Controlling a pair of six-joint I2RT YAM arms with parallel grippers.
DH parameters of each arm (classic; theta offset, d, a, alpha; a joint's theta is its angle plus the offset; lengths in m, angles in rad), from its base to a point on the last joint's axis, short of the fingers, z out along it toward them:
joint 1: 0 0.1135 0.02 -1.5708
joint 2: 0 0 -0.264 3.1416
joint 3: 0.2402 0 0.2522 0
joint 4: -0.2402 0 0.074 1.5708
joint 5: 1.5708 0 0 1.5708
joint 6: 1.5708 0.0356 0 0
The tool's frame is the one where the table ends.
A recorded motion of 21 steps. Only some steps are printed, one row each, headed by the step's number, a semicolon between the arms.
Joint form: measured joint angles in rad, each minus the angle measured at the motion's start. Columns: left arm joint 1, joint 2, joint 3, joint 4, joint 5, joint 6; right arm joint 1, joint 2, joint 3, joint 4, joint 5, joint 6.
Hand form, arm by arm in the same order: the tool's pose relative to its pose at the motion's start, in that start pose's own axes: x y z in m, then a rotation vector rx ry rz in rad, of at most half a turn. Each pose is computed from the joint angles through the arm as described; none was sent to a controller.
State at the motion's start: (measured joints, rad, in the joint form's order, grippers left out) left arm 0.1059 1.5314 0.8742 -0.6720 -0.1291 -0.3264; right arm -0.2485 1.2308 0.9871 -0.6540 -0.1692 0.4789
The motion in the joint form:
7: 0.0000 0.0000 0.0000 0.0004 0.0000 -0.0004; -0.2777 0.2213 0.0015 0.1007 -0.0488 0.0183
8: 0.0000 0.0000 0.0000 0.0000 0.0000 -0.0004; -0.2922 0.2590 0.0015 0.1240 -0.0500 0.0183
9: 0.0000 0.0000 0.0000 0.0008 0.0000 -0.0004; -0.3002 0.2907 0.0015 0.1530 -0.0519 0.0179
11: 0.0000 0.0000 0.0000 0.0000 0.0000 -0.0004; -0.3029 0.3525 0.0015 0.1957 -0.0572 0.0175
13: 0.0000 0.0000 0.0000 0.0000 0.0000 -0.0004; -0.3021 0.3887 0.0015 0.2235 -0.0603 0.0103
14: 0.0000 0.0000 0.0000 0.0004 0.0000 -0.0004; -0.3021 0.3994 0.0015 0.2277 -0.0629 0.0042
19: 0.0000 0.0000 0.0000 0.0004 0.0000 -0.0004; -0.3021 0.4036 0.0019 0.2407 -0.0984 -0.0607
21: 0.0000 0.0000 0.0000 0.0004 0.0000 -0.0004; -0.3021 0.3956 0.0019 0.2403 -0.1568 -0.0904
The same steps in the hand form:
7: 0.0000 0.0000 0.0000 0.0001 -0.0004 -0.0005; -0.0344 -0.0803 0.0433 0.1324 0.0117 0.2638
8: 0.0000 0.0000 0.0000 0.0000 0.0000 -0.0004; -0.0362 -0.0878 0.0523 0.1426 0.0190 0.2795
9: -0.0001 0.0000 0.0000 0.0003 -0.0008 -0.0005; -0.0382 -0.0929 0.0603 0.1451 0.0188 0.2863
11: 0.0000 0.0000 0.0000 0.0000 0.0000 -0.0004; -0.0388 -0.0998 0.0772 0.1478 0.0368 0.2937
13: 0.0000 0.0000 0.0000 0.0000 0.0000 -0.0004; -0.0387 -0.1032 0.0873 0.1472 0.0463 0.2884
14: 0.0000 0.0000 0.0000 0.0001 -0.0004 -0.0005; -0.0382 -0.1043 0.0903 0.1468 0.0535 0.2843
19: 0.0000 0.0000 0.0000 0.0001 -0.0004 -0.0005; -0.0391 -0.1033 0.0916 0.1081 0.0605 0.2186
21: 0.0000 0.0000 0.0000 0.0001 -0.0004 -0.0005; -0.0393 -0.1003 0.0896 0.0490 0.0721 0.1892

